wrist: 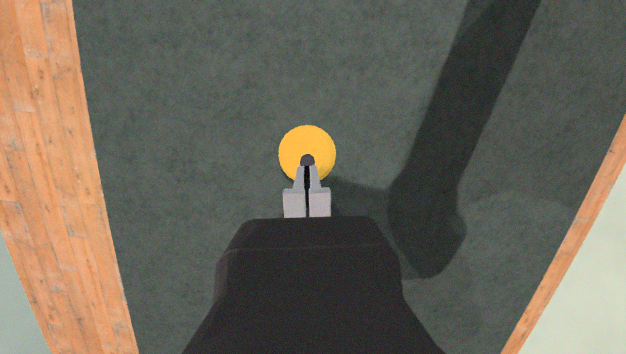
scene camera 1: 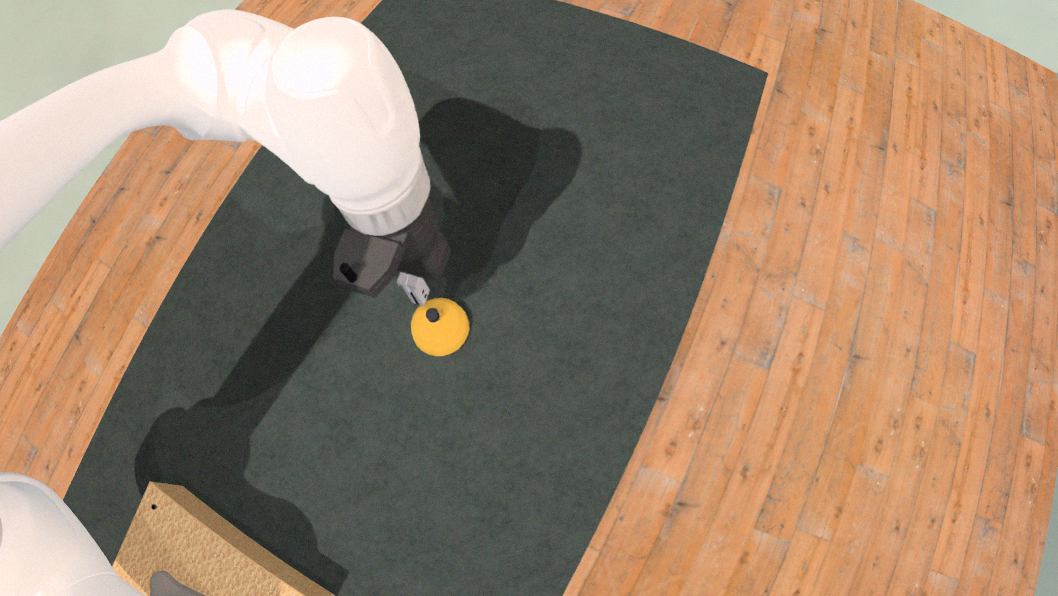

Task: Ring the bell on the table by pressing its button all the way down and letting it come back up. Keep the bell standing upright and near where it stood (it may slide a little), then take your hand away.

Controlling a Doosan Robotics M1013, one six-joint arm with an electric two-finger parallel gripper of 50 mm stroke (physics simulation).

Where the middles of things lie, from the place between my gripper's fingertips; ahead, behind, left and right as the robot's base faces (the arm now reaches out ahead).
Labels:
Now: hand 10 cm above the yellow round bell (scene camera 1: 448,334).

